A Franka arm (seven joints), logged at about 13 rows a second.
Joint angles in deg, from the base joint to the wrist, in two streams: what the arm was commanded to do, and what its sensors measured. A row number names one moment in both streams.
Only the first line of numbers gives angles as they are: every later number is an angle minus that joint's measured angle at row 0.
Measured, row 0:
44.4 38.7 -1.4 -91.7 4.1 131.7 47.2
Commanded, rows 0 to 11:
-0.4 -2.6 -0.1 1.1 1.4 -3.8 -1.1
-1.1 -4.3 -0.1 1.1 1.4 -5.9 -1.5
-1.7 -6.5 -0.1 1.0 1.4 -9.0 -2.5
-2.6 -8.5 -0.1 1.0 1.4 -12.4 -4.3
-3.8 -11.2 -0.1 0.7 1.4 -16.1 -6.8
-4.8 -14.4 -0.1 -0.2 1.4 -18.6 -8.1
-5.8 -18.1 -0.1 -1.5 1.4 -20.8 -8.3
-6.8 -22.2 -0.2 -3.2 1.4 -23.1 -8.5
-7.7 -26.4 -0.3 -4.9 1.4 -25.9 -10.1
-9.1 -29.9 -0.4 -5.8 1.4 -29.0 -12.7
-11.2 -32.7 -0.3 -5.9 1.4 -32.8 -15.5
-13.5 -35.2 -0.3 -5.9 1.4 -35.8 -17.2
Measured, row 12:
-10.0 -28.2 -0.5 -1.5 0.1 -32.2 -13.3
